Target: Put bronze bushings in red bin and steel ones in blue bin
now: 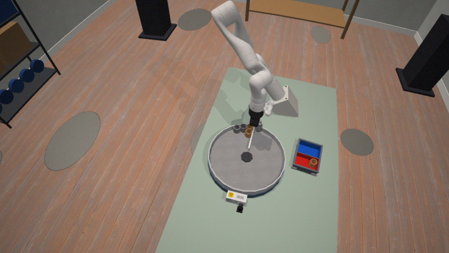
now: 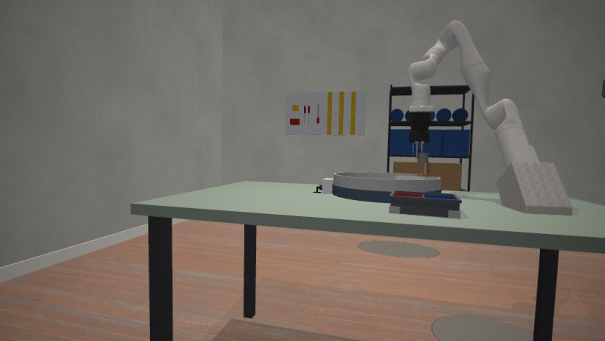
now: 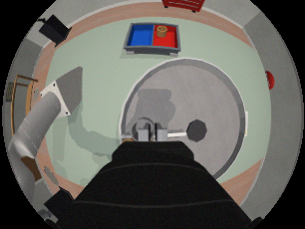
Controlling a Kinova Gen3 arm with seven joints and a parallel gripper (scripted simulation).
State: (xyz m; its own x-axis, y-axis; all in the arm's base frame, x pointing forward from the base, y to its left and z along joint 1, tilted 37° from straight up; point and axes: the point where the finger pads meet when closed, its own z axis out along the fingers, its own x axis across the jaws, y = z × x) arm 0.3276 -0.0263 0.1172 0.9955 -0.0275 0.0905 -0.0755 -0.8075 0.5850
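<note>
Right now my hand is 31 cm to the right of the two-part bin, 15 cm above it and 3 cm short of it. From my hand the other things lie so: grey turntable (12 cm below, 12 cm ahead, 3 cm to the right).
</note>
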